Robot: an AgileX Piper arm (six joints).
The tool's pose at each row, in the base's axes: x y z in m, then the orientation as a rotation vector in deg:
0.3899 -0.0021 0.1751 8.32 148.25 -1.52
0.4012 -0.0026 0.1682 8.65 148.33 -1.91
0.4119 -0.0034 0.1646 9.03 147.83 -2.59
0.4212 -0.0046 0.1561 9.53 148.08 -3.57
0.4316 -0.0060 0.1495 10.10 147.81 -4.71
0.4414 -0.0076 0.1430 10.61 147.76 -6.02
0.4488 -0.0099 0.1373 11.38 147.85 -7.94
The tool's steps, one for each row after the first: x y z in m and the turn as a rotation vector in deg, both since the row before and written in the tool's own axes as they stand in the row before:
-0.0060 0.0007 0.0118 0.35 0.09 0.15
-0.0073 0.0004 0.0087 0.55 -0.50 0.16
-0.0035 -0.0001 0.0122 0.81 0.25 0.14
-0.0055 0.0000 0.0111 0.92 -0.26 0.19
-0.0050 0.0000 0.0108 1.04 -0.04 0.10
-0.0035 -0.0009 0.0089 1.53 0.13 0.15

